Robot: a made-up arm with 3 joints. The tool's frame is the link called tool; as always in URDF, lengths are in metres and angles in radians. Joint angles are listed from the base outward.
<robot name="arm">
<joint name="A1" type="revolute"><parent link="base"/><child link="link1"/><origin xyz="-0.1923 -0.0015 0.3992" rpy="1.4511 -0.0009 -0.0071"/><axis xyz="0 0 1"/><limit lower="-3.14" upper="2.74"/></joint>
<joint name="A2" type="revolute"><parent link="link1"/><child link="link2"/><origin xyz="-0.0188 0.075 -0.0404" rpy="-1.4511 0.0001 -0.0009"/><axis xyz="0 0 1"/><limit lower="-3.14" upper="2.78"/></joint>
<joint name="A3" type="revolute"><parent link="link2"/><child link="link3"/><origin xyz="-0.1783 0.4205 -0.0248" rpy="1.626 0.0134 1.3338"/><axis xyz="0 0 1"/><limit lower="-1.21" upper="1.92"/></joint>
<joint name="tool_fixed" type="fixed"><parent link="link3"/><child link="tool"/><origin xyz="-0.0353 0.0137 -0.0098" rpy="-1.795 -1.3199 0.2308"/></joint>
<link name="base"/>
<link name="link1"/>
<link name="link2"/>
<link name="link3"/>
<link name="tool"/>
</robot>
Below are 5 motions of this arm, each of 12 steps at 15 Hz.
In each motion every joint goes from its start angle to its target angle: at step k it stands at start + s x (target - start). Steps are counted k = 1, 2, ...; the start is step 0. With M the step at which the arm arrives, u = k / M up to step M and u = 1 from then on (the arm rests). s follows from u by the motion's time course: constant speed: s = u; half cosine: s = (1 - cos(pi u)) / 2; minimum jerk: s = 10 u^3 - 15 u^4 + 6 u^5.
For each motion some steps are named. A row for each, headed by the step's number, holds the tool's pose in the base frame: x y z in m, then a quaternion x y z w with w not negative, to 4 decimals.
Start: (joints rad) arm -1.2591 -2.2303 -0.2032
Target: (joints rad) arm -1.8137 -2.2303 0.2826
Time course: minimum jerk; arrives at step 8
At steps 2, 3, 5, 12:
2: -0.0321 -0.0921 0.0262 -0.5479 0.3329 -0.7291 0.2396
3: -0.0717 -0.0918 0.0129 -0.5783 0.3149 -0.7117 0.2447
5: -0.1800 -0.0895 -0.0030 -0.6513 0.2734 -0.6553 0.2675
12: -0.2471 -0.0871 0.0011 -0.6902 0.2527 -0.6140 0.2876

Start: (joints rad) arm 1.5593 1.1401 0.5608
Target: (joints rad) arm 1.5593 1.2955 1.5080
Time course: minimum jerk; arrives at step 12
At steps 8, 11, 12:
8: -0.2114 -0.0729 -0.0554 0.0699 -0.2483 0.7610 0.5952
11: -0.2064 -0.0839 -0.0575 0.1341 -0.1780 0.7793 0.5857
12: -0.2062 -0.0841 -0.0575 0.1356 -0.1762 0.7796 0.5854

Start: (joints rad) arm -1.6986 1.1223 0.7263
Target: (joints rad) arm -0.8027 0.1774 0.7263
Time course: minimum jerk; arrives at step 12
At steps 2, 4, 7, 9, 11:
2: -0.1093 0.1014 0.8384 0.5849 0.6331 -0.0058 0.5071
4: -0.1706 0.1723 0.8310 0.5342 0.6008 -0.0140 0.5946
7: -0.2968 0.3290 0.7321 0.4173 0.4564 -0.0613 0.7835
9: -0.3260 0.3945 0.6466 0.3656 0.3463 -0.1016 0.8580
11: -0.3274 0.4162 0.6104 0.3479 0.2971 -0.1203 0.8810

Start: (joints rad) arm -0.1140 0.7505 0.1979
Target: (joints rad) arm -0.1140 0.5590 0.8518
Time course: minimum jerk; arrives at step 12
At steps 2, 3, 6, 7, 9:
2: -0.6045 0.2077 0.4982 0.1297 0.0655 0.3424 0.9283
3: -0.6025 0.2127 0.4963 0.1512 0.0673 0.3330 0.9283
6: -0.5906 0.2425 0.4852 0.2750 0.0714 0.2757 0.9183
7: -0.5856 0.2544 0.4809 0.3220 0.0701 0.2526 0.9097
9: -0.5772 0.2737 0.4742 0.3948 0.0647 0.2155 0.8908

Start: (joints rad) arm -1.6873 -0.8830 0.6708
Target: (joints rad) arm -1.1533 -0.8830 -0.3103
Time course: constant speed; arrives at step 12
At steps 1, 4, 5, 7, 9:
1: -0.1099 0.4147 0.1868 -0.1666 0.4814 -0.5273 0.6800
4: -0.0802 0.4142 0.2000 -0.2004 0.5156 -0.4758 0.6838
5: -0.0706 0.4143 0.2050 -0.2129 0.5256 -0.4585 0.6843
7: -0.0522 0.4150 0.2160 -0.2395 0.5435 -0.4241 0.6837
9: -0.0349 0.4163 0.2282 -0.2681 0.5588 -0.3901 0.6810

